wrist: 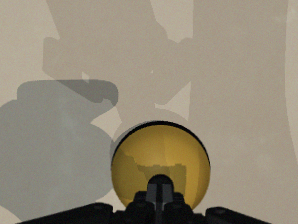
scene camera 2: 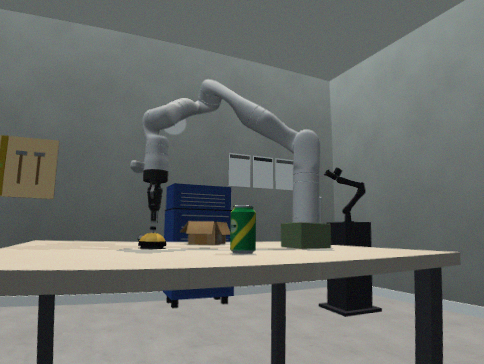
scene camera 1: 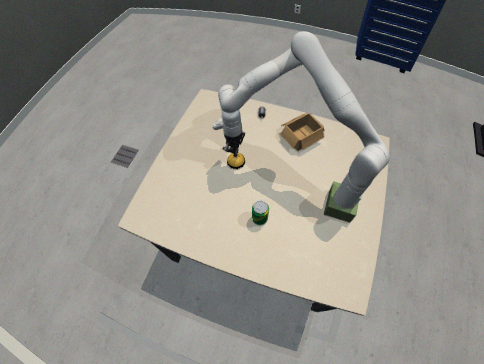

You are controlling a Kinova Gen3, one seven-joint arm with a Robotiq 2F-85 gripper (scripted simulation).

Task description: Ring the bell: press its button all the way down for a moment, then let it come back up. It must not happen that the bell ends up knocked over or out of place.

Note:
In view: the gripper point(scene camera 2: 153, 223) and a bell point(wrist: 160, 147).
The gripper shows as well in the wrist view point(wrist: 158, 199).

